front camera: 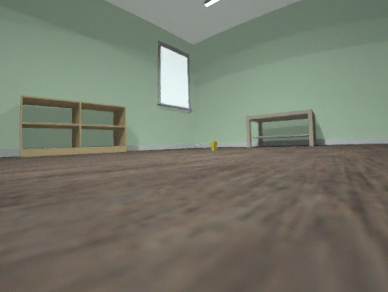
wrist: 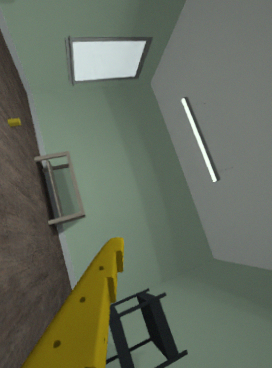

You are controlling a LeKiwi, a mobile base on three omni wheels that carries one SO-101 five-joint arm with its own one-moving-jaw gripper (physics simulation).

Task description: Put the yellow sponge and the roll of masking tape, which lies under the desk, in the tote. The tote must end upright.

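Frame: origin at the arm's base, x ahead, y left, z up, level; metres.
Seen in the pictures: hand at its tool point: [wrist: 123,250].
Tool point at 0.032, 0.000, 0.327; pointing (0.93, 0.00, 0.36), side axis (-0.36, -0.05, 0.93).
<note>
Pixels of each thing's middle, then the offset from my tool point to it, as dx, dy, dz. "*": a spot on its surface instead. Level surfaces: height alone.
- small yellow block at the middle of its body: [front camera: 214,145] [wrist: 14,122] +1.913, -0.297, -0.373
- dark rack at a spot on its surface: [wrist: 159,325] * +0.389, -1.275, +0.259
- Dark wooden floor at its surface level: dz -0.417
A small yellow block [front camera: 214,146] [wrist: 14,122], which looks like the yellow sponge, stands far off on the floor. It is near the middle of the front camera view and at the left edge of the wrist view. My gripper [wrist: 118,245] is open and empty. One notched yellow jaw shows in the wrist view, far from the yellow block. The roll of masking tape and the tote do not show in either view.
A low wooden shelf unit [front camera: 77,135] stands at the left wall. A pale table with a lower shelf [front camera: 280,115] [wrist: 77,187] stands by the far wall, right of the block. A dark rack [wrist: 159,325] shows low in the wrist view. Dark wooden floor [front camera: 190,215] lies ahead.
</note>
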